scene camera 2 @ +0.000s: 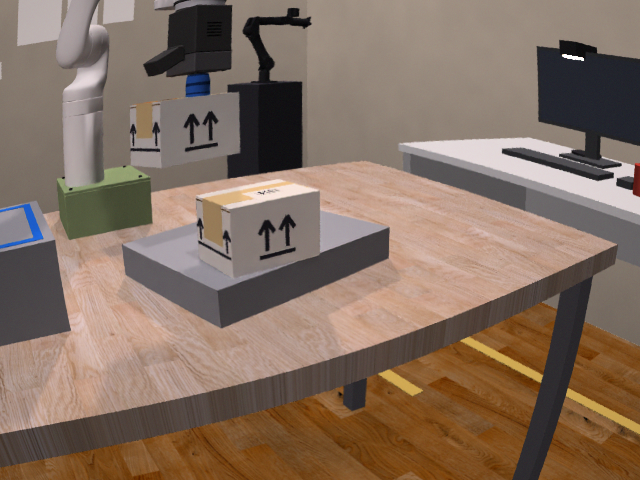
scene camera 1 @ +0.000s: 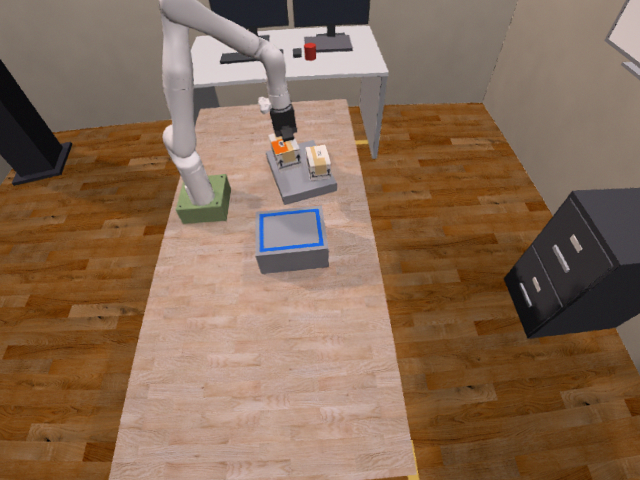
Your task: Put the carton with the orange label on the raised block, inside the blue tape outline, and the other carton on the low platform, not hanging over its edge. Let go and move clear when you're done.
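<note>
The carton with the orange label [scene camera 1: 288, 155] [scene camera 2: 199, 131] hangs level from my suction cup [scene camera 1: 287, 137] [scene camera 2: 197, 85], lifted clear above the low platform [scene camera 1: 305, 190] [scene camera 2: 170, 283]. The cup meets its top face; the orange label shows in scene camera 1. The other carton [scene camera 1: 318, 161] [scene camera 2: 275, 232] stands upright on the low platform, near the edge on the side away from the arm's base. The raised block [scene camera 1: 293, 260] [scene camera 2: 25, 289] bears the blue tape outline [scene camera 1: 292, 247] [scene camera 2: 34, 222], with no carton inside it.
The arm's green base [scene camera 1: 204, 213] [scene camera 2: 105, 206] stands beside the platform and the block. A white desk [scene camera 1: 336, 68] [scene camera 2: 465, 149] with monitors, keyboards and a red cup [scene camera 1: 310, 51] is beyond the table's far end. A dark cabinet [scene camera 1: 594, 289] stands on the floor at the right in scene camera 1.
</note>
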